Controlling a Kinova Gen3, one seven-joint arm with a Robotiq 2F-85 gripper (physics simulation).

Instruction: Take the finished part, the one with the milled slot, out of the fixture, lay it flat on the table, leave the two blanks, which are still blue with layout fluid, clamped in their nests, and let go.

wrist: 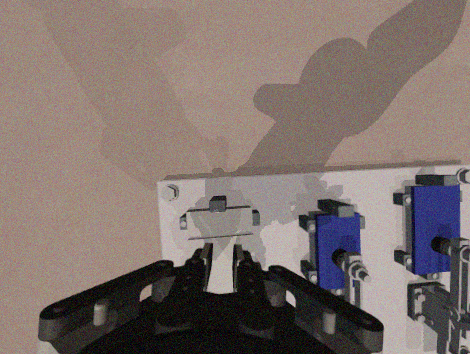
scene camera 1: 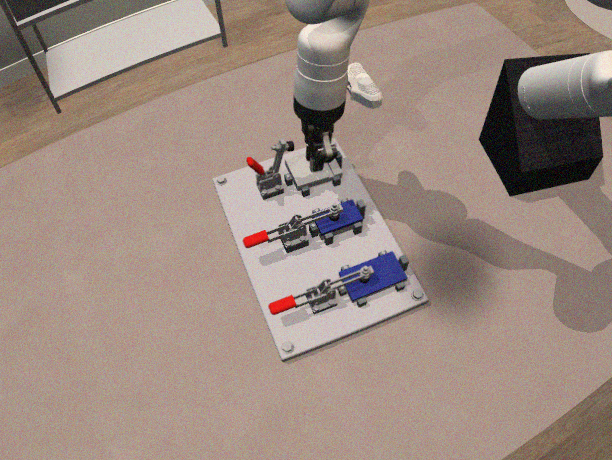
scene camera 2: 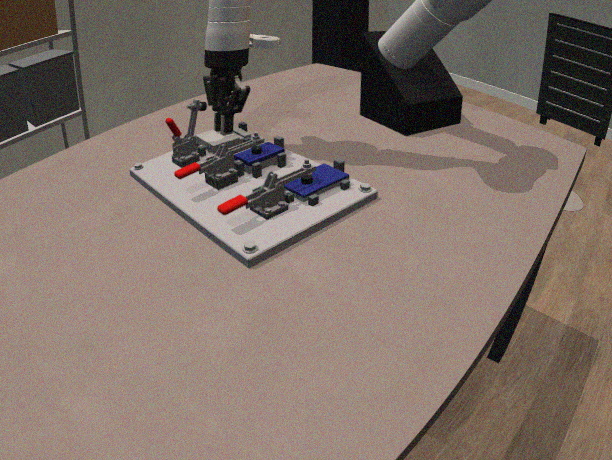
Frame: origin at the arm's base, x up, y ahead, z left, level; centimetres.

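Where they show: gripper, fingertip midpoint: (wrist: 222, 254) (scene camera 1: 314, 164) (scene camera 2: 223, 132); arm's base, origin of the base link: (scene camera 1: 539, 92) (scene camera 2: 396, 52).
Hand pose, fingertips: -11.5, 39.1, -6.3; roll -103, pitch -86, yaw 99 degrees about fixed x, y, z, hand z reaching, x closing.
Things, the pixels of their centre, and the offset from my fingertips, as dx, dy, dz. Level surfaces: height alone.
- finished part, body centre: (wrist: 221, 250) (scene camera 1: 313, 168) (scene camera 2: 222, 138) -1.1, +0.1, -0.1
- middle blue blank, body centre: (wrist: 333, 247) (scene camera 2: 259, 157) (scene camera 1: 337, 219) -1.3, +0.1, +10.8
- table, its level: dx -4.4
The finished part (scene camera 1: 299, 175) (scene camera 2: 206, 138) (wrist: 200, 222), a pale grey block, lies flat in the far nest of the fixture plate (scene camera 1: 320, 335) (scene camera 2: 300, 218) (wrist: 380, 200). Its toggle clamp (scene camera 1: 270, 184) (scene camera 2: 185, 150) stands open, with its arm raised. My gripper (scene camera 1: 316, 167) (scene camera 2: 223, 131) (wrist: 222, 254) points down over the part, its fingers drawn close together with a narrow empty gap; whether the tips touch the top is unclear. The middle blue blank (scene camera 1: 350, 220) (scene camera 2: 270, 150) (wrist: 326, 237) and the near blue blank (scene camera 1: 382, 280) (scene camera 2: 327, 177) (wrist: 435, 215) sit clamped in their nests.
Red clamp handles (scene camera 1: 256, 239) (scene camera 2: 233, 204) stick out on the side of the plate away from the robot base. The black robot base (scene camera 1: 550, 145) (scene camera 2: 410, 102) stands on the table (scene camera 1: 150, 390) (scene camera 2: 200, 350) (wrist: 75, 150). Small locating blocks surround each nest.
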